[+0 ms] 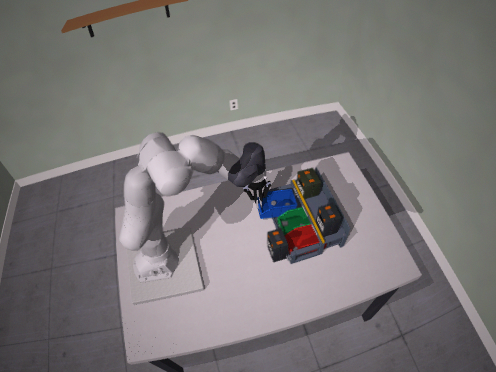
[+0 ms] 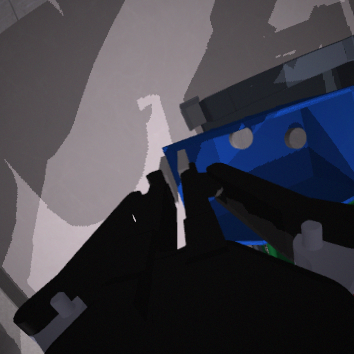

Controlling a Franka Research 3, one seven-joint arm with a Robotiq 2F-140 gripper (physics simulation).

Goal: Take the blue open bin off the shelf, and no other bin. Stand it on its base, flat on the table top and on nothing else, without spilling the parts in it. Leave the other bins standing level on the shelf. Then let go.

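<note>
The blue open bin holds two round grey parts. It juts out of the shelf toward the arm, past the green bin beside it. Its near edge looks raised; whether its base touches the shelf is hidden. My gripper is shut on the blue bin's near wall, close to one corner, with one fingertip on each side of the wall. The red bin sits next to the green one in the shelf.
A dark box with orange marks stands at the shelf's near end. Another dark box and an olive box are behind the yellow strip. All are on the table. A wall board hangs behind.
</note>
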